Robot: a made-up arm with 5 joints.
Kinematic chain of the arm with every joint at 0, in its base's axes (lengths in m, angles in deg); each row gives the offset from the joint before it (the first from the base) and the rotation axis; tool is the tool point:
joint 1: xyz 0 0 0.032 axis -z
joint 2: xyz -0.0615 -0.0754 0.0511 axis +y
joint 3: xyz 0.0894 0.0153 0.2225 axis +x
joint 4: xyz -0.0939 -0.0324 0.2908 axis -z
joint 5: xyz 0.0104 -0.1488 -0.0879 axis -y
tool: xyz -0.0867 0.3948 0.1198
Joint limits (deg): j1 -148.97..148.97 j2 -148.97..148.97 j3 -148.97..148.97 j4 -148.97..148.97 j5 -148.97..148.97
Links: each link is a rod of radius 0.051 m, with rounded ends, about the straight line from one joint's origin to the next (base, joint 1, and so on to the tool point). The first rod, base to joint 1, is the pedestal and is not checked.
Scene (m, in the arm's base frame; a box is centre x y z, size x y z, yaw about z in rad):
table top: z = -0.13
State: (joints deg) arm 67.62 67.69 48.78 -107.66 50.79
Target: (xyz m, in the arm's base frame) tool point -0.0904 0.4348 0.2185
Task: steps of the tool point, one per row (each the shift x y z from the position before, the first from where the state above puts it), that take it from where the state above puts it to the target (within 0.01 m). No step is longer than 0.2 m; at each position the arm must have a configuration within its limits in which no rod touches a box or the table.
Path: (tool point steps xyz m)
1: -0.0381 0.1484 0.0104
2: 0.0113 0.1520 -0.0081
3: 0.0583 0.1369 -0.0255
4: 0.0954 0.1061 -0.0407
5: 0.1177 0.0649 -0.0527

